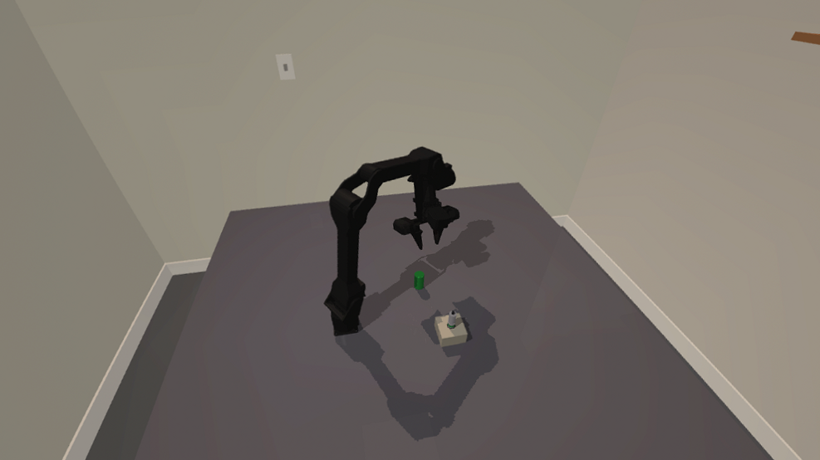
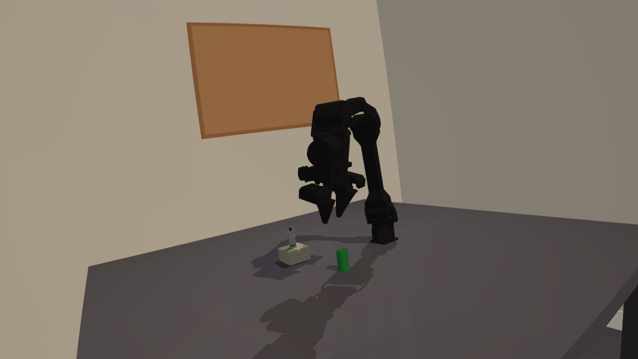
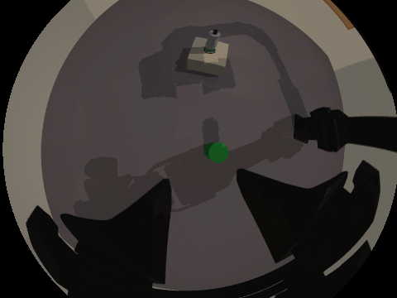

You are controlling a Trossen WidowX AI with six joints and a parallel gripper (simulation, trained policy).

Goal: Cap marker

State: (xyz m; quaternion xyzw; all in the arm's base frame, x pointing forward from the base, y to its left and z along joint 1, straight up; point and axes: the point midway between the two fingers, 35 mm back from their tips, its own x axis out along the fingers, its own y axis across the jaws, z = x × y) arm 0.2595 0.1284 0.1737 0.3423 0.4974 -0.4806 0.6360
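The green cap is 30 mm behind my gripper tip, 20 mm to the right of it and 110 mm below it. From my gripper tip the other things lie so: beige holder block 10 mm ahead, 200 mm to the right, 120 mm below.
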